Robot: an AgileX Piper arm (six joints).
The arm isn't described. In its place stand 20 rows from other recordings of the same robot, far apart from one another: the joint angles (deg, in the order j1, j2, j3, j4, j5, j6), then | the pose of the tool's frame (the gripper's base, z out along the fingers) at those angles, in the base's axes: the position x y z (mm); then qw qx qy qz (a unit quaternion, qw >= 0).
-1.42 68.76 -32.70 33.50 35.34 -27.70 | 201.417 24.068 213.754 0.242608 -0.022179 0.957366 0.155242
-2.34 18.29 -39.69 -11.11 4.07 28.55 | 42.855 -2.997 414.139 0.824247 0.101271 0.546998 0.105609
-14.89 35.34 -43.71 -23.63 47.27 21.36 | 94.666 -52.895 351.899 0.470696 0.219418 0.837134 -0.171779
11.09 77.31 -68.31 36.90 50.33 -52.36 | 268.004 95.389 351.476 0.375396 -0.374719 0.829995 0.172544
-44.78 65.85 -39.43 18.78 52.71 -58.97 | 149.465 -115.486 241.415 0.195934 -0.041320 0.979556 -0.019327
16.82 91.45 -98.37 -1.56 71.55 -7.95 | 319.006 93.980 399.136 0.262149 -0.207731 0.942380 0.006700
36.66 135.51 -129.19 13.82 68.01 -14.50 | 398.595 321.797 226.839 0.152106 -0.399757 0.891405 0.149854
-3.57 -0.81 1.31 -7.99 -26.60 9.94 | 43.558 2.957 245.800 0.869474 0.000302 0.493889 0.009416
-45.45 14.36 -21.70 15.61 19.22 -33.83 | 52.305 -41.643 295.672 0.581726 0.141004 0.730831 -0.328023
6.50 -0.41 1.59 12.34 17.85 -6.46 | 53.277 12.070 176.796 0.611834 -0.028462 0.785431 0.089142
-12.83 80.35 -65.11 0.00 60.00 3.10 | 265.359 -60.434 299.277 0.170936 0.136514 0.975671 -0.014549
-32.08 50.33 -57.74 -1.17 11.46 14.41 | 152.834 -96.234 441.875 0.703113 0.271622 0.646485 -0.117947
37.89 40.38 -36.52 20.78 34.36 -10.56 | 96.311 98.038 315.805 0.416533 -0.279750 0.823007 0.266270
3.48 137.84 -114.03 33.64 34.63 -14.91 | 533.964 61.172 158.969 0.321706 0.027031 0.925129 0.199776
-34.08 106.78 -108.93 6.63 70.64 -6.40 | 341.089 -218.793 354.372 0.234630 0.238424 0.942054 -0.025232
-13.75 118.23 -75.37 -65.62 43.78 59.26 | 389.452 -154.338 156.150 0.212119 0.206989 0.889646 -0.347406
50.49 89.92 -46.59 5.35 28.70 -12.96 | 177.652 221.837 183.538 0.178606 -0.484428 0.851397 0.092485
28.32 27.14 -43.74 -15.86 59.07 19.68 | 65.131 10.866 346.319 0.456303 -0.078098 0.884826 0.052640
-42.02 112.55 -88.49 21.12 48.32 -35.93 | 331.853 -266.047 228.194 0.249311 0.143736 0.957696 0.001675
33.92 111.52 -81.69 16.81 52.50 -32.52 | 318.254 239.179 200.205 0.107589 -0.475379 0.863981 0.126396
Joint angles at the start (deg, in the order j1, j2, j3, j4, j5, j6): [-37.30, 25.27, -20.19, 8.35, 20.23, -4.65]
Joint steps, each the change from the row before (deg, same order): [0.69, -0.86, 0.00, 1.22, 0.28, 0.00]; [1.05, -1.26, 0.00, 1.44, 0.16, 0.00]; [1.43, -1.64, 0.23, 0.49, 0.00, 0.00]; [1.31, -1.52, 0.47, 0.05, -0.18, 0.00]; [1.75, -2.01, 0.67, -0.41, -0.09, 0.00]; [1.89, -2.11, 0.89, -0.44, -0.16, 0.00]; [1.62, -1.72, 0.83, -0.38, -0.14, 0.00]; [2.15, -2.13, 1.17, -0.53, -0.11, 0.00]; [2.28, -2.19, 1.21, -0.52, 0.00, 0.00]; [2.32, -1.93, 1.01, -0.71, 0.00, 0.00]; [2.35, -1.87, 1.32, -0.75, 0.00, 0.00]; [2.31, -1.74, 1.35, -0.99, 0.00, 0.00]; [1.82, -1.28, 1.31, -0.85, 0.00, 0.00]
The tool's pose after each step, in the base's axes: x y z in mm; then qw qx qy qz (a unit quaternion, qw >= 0). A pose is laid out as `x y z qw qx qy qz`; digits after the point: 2 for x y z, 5 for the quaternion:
79.32 -52.33 269.97 0.56096 0.26962 0.77051 -0.13760
78.03 -48.24 271.93 0.57268 0.26668 0.76511 -0.12459
75.84 -43.67 273.19 0.58470 0.25648 0.76074 -0.11666
73.62 -39.89 272.97 0.59433 0.24581 0.75750 -0.11197
70.43 -35.28 271.98 0.60482 0.22982 0.75475 -0.10829
67.11 -30.78 269.78 0.61496 0.21314 0.75208 -0.10379
64.47 -27.33 267.26 0.62257 0.19925 0.75021 -0.09949
61.33 -23.28 263.07 0.63059 0.18127 0.74887 -0.09323
58.16 -19.40 258.41 0.63807 0.16265 0.74770 -0.08574
55.43 -16.11 254.49 0.64483 0.14323 0.74660 -0.07915
53.17 -13.29 248.62 0.64907 0.12407 0.74707 -0.07210
51.28 -11.00 242.37 0.65194 0.10443 0.74807 -0.06683
50.31 -9.51 235.91 0.65192 0.08900 0.75041 -0.06287

